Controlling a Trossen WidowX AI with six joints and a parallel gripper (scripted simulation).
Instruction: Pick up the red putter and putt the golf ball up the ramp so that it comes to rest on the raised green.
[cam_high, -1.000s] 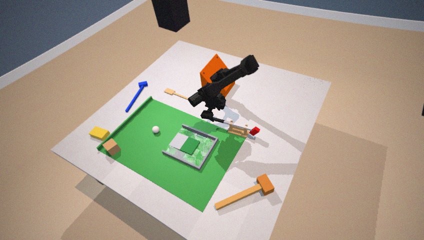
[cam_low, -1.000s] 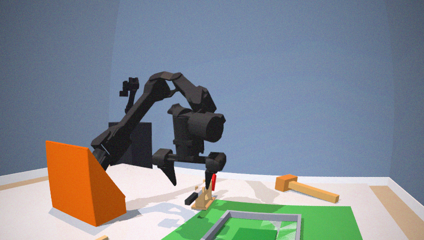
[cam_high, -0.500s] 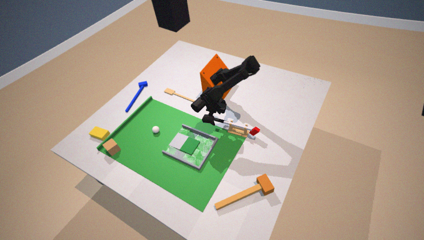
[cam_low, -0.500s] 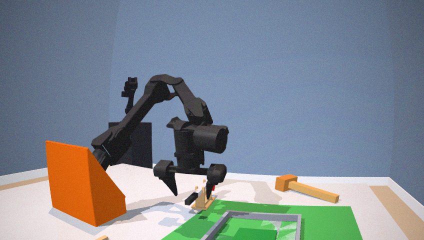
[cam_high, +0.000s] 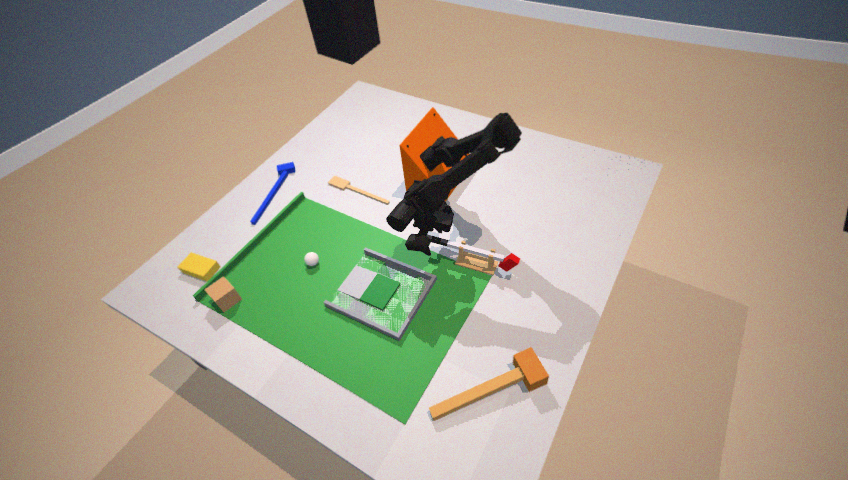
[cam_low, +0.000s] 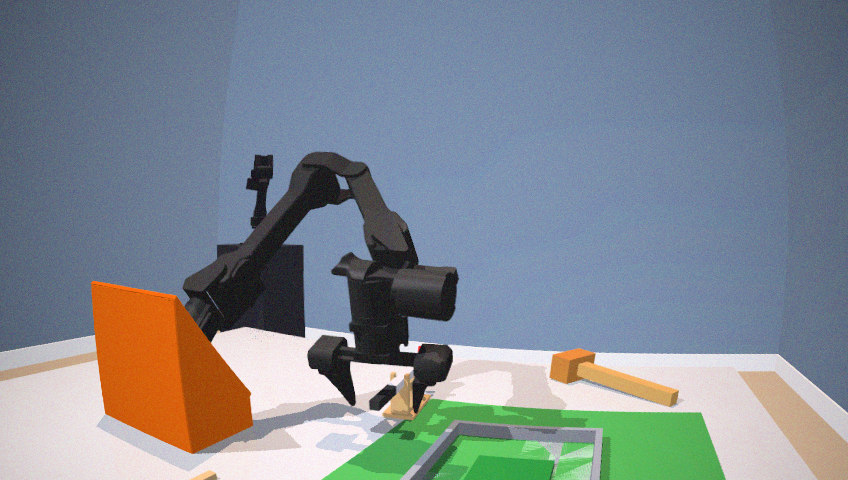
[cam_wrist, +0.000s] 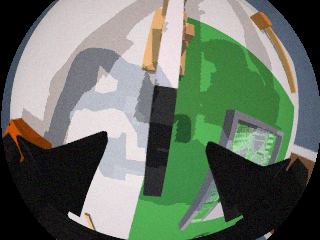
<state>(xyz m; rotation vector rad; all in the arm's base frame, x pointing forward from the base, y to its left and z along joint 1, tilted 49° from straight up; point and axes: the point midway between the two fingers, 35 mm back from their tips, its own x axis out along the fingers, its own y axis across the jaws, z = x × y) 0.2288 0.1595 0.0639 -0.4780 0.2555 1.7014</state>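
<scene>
Now: gripper tip 30 mm past the wooden rack, 130 mm to the right of it and 10 mm above it. From my gripper tip the other things lie so: tan block 460 mm ahead, 440 mm to the right, 10 mm below; green mat 250 mm ahead, 170 mm to the right, 40 mm below; golf ball 230 mm ahead, 310 mm to the right, 20 mm below.
</scene>
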